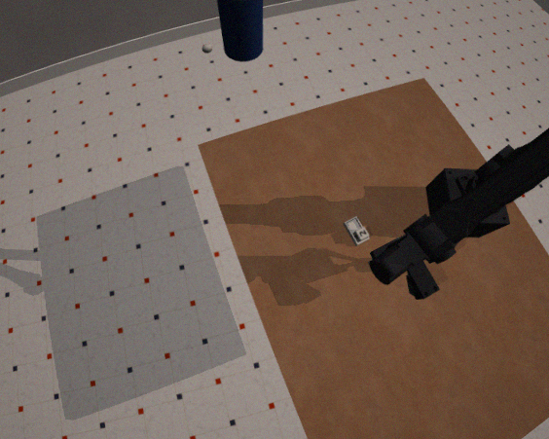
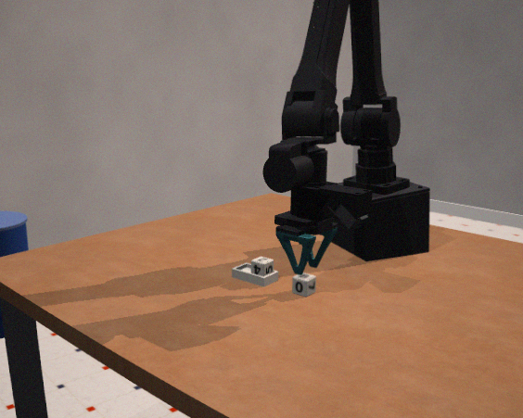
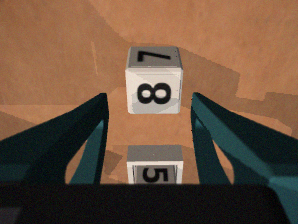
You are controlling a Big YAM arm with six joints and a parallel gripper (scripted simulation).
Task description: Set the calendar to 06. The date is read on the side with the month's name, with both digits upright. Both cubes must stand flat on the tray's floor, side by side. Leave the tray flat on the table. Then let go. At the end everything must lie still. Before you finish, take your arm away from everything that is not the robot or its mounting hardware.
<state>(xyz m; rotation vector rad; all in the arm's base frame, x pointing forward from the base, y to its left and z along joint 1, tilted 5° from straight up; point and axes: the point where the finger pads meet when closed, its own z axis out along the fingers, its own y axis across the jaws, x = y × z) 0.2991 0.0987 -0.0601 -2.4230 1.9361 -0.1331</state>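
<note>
My gripper is now 30 mm above the white digit cube. The rest, counted from my hand: white tray (30 mm ahead, 100 mm to the right, 40 mm below).
</note>
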